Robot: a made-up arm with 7 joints. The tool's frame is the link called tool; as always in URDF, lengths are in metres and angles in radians. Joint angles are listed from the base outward. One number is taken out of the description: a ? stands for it. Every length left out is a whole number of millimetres.
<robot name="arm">
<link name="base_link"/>
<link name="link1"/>
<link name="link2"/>
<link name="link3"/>
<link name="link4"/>
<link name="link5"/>
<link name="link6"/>
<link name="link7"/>
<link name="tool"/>
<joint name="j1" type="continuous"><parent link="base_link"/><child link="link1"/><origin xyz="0.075 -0.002 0.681"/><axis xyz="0 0 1"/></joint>
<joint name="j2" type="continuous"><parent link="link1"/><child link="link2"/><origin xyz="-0.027 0.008 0.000" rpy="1.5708 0.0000 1.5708"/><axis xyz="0 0 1"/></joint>
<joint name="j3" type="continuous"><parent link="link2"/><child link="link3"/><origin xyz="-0.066 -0.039 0.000" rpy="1.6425 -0.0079 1.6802"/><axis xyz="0 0 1"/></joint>
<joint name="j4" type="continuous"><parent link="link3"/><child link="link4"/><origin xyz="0.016 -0.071 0.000" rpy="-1.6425 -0.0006 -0.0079"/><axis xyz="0 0 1"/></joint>
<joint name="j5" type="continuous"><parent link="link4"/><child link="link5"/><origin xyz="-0.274 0.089 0.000" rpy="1.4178 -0.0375 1.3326"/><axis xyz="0 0 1"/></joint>
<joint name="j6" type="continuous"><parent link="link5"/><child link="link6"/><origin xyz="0.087 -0.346 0.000" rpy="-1.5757 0.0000 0.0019"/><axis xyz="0 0 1"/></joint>
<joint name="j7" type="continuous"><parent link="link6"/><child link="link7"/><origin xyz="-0.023 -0.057 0.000" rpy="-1.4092 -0.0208 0.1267"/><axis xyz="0 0 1"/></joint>
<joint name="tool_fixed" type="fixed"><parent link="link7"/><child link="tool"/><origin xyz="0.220 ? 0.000" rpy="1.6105 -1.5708 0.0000"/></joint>
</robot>
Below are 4 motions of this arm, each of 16 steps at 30 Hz.
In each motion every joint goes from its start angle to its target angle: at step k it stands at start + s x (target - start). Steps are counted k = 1, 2, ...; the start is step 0. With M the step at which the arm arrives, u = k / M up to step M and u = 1 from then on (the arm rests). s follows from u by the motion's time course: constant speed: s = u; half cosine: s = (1 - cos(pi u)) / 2; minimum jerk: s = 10 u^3 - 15 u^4 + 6 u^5.
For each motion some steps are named. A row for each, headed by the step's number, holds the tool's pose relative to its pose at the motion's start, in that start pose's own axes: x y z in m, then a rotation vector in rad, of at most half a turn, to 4 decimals.
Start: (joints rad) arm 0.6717 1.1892 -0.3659 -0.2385 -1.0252 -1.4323 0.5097
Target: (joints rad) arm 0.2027 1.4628 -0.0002 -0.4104 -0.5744 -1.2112 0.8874
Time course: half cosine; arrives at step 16
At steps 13, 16:
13: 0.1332 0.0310 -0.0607 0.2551 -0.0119 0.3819
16: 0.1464 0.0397 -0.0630 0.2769 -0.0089 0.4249

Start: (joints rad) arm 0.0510 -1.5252 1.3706 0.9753 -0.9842 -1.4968 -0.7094
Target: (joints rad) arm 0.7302 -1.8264 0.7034 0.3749 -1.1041 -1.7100 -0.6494
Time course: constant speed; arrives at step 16
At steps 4, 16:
4: 0.0223 0.0453 0.0920 0.3381 -0.1364 -0.0567
16: -0.1037 -0.0031 0.3693 1.3698 -0.4296 0.1998

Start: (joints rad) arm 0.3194 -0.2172 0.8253 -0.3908 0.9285 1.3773 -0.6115
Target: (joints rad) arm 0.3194 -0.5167 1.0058 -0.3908 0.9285 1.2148 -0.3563
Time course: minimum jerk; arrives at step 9
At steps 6, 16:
6: 0.0318 0.2032 -0.0980 0.4540 -0.0149 -0.0809
16: 0.0450 0.2617 -0.1121 0.5739 -0.0213 -0.0962

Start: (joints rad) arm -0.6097 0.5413 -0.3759 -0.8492 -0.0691 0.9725 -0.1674
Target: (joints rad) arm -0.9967 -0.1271 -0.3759 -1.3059 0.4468 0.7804 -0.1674
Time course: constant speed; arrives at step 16
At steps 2, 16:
2: -0.0851 0.0010 0.0192 -0.0390 0.0328 -0.1601
16: -0.5333 0.4802 0.1391 0.0124 0.4714 -1.2703

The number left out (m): 0.106
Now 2 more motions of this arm.
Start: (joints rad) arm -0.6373 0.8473 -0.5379 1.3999 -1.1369 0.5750 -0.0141
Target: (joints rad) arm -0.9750 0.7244 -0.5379 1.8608 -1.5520 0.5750 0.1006
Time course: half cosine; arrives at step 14
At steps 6, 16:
6: 0.0390 0.0514 -0.0487 0.1355 0.0038 0.0849
16: 0.0557 0.1408 -0.1162 0.3476 0.0462 0.1692

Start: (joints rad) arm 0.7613 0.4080 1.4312 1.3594 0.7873 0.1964 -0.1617
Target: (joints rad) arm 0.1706 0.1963 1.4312 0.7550 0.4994 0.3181 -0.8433
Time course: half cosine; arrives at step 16
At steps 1, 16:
1: -0.0001 -0.0008 0.0011 -0.0054 -0.0018 -0.0028
16: 0.0306 -0.0029 0.1025 -0.4453 -0.2188 -0.3236

